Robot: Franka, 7 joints.
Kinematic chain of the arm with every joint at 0, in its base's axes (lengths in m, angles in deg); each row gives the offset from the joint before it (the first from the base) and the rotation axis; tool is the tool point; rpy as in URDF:
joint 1: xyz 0 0 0.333 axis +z
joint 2: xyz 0 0 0 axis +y
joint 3: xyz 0 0 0.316 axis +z
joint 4: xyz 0.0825 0 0 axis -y
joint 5: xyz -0.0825 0 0.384 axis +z
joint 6: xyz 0 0 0 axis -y
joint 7: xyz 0.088 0 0 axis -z
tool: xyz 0 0 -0.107 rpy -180 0 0
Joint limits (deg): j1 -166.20..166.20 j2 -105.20..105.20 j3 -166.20..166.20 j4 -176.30..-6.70 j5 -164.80..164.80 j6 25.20..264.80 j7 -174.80..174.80
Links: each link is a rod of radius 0.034 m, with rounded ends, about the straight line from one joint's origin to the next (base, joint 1, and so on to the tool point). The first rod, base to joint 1, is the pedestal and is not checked.
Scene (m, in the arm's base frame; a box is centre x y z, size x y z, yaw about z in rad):
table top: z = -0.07
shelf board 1: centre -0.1 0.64 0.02 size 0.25 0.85 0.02 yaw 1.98
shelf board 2: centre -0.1 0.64 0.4 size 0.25 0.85 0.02 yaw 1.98
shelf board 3: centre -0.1 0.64 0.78 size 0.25 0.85 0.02 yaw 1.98
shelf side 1: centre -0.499 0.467 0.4 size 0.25 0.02 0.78 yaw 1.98
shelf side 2: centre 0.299 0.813 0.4 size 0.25 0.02 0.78 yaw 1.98
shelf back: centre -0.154 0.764 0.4 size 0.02 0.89 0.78 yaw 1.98
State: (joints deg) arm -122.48 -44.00 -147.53 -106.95 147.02 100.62 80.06
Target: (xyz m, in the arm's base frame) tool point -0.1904 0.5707 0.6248
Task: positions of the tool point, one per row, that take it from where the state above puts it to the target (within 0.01 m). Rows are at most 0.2 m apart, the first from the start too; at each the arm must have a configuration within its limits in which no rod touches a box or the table.
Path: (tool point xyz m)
1: 0.0315 0.6204 0.2364
2: 0.0630 0.5593 0.2369
3: 0.0909 0.4914 0.2359
4: 0.1110 0.4183 0.2336
5: 0.0624 0.4604 0.3672
6: -0.0178 0.4533 0.5036
7: -0.1123 0.3906 0.6248
8: -0.1419 0.4561 0.6264
9: -0.1702 0.5159 0.6255
10: -0.1904 0.5707 0.6249

